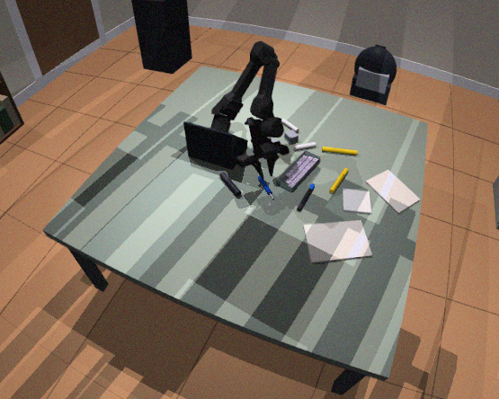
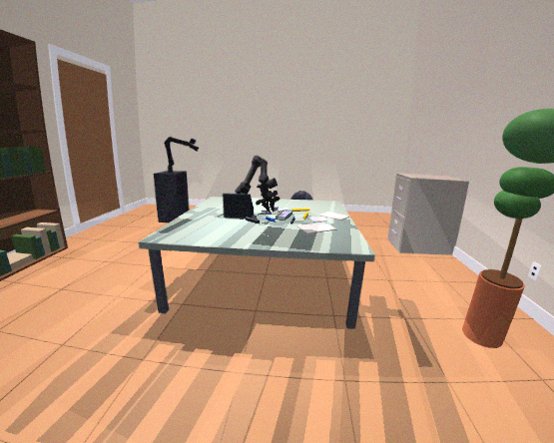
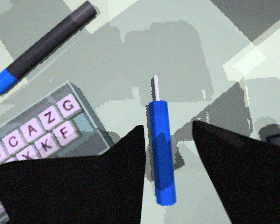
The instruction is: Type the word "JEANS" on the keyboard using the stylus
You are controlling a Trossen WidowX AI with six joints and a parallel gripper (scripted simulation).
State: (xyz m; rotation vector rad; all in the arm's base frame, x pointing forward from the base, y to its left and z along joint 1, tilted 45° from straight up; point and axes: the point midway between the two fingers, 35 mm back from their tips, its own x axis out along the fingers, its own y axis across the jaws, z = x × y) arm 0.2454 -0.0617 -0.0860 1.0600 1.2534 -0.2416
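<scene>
My gripper tip is 10 mm short of the blue stylus, 10 mm to the left of it and 60 mm above it. Also, from my gripper tip: blue-capped black pen: 150 mm ahead, 50 mm to the left, 60 mm below; grey stylus tip: 40 mm ahead, 30 mm to the right, 60 mm below.
</scene>
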